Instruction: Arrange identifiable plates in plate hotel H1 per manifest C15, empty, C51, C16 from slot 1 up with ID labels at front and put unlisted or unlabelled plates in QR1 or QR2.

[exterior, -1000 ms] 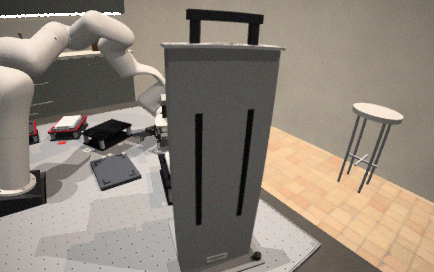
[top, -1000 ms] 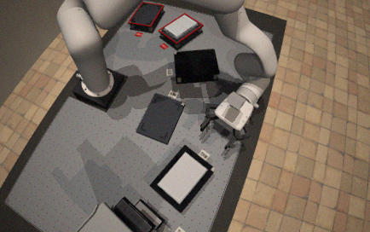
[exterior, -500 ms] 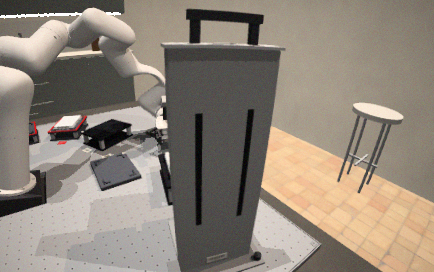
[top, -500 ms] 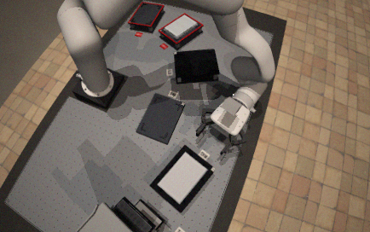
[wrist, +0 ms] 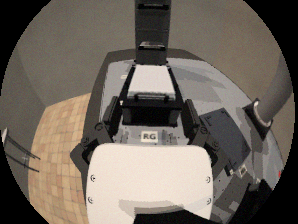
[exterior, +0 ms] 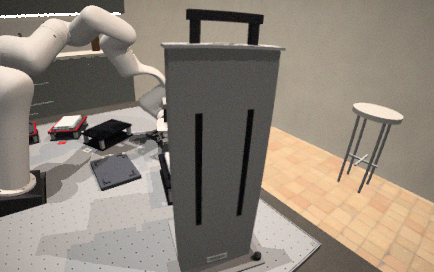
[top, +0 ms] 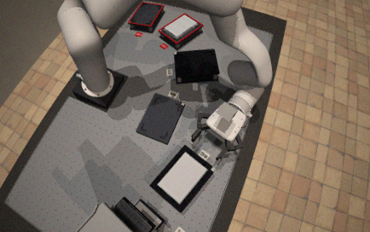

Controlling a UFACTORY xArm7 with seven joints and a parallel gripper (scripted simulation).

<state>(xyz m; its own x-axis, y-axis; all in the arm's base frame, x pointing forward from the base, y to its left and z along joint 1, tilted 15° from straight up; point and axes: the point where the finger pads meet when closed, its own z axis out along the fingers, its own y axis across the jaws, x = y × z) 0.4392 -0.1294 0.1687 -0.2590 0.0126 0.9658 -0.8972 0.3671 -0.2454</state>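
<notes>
The white plate lies 40 mm behind my hand, 100 mm to the right of it and 20 mm below it. From my hand the other things lie so: H1 deck label (260 mm to the right, 80 mm below); then tall grey tower (140 mm behind, 350 mm to the right, 110 mm above).
</notes>
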